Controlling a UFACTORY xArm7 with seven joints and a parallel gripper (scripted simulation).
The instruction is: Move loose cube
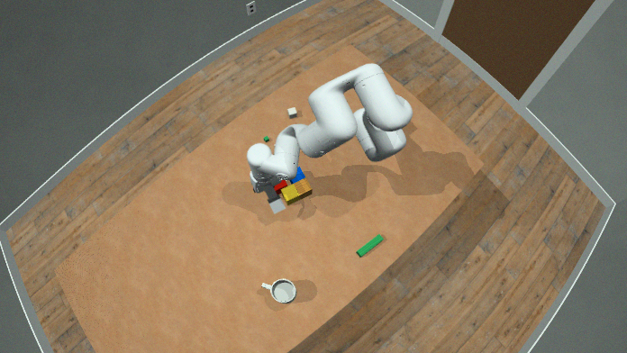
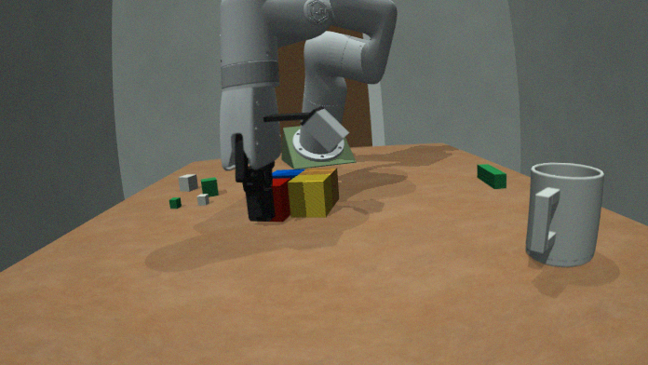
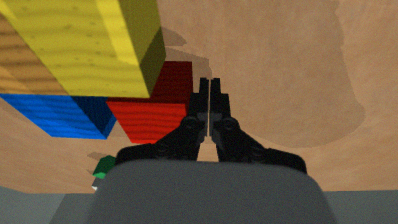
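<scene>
My gripper is now 7 cm to the right of the yellow cube and 4 cm past it. From my hand the other things lie so: orange cube (9 cm to the left, 8 cm behind); red cube (4 cm behind, 1 cm to the left); blue cube (10 cm behind, 4 cm to the left).
</scene>
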